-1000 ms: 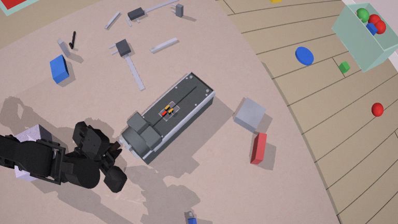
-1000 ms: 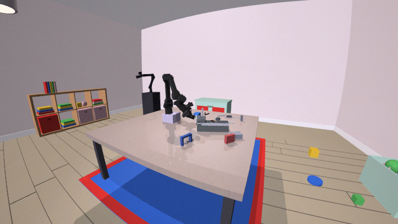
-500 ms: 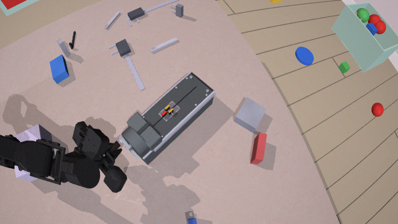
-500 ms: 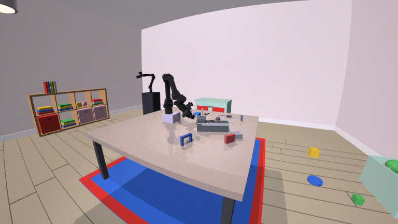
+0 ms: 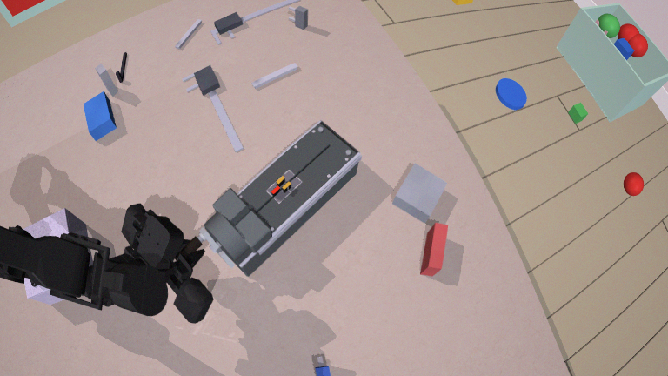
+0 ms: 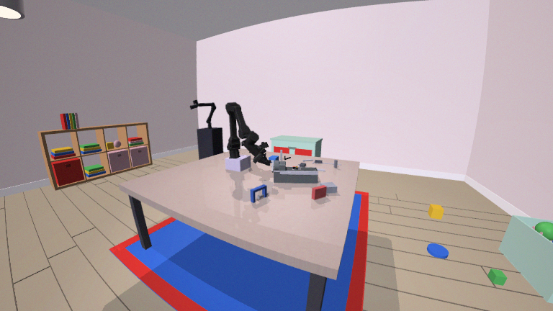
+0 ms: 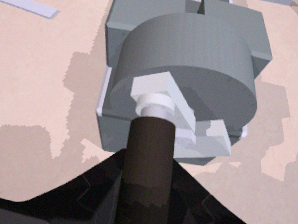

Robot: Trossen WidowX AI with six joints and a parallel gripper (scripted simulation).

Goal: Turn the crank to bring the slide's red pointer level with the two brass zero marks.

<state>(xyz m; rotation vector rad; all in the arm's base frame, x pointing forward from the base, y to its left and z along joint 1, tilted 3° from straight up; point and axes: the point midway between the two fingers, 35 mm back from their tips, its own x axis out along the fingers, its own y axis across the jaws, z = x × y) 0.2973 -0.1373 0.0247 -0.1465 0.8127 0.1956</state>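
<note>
My gripper tip is 2 cm past the dark brown crank handle and 2 cm below it. Round my gripper tip: red pointer 15 cm ahead, 2 cm to the left, 1 cm below; red block 32 cm ahead, 18 cm to the right, 6 cm below; grey block 36 cm ahead, 8 cm to the right, 7 cm below.
</note>
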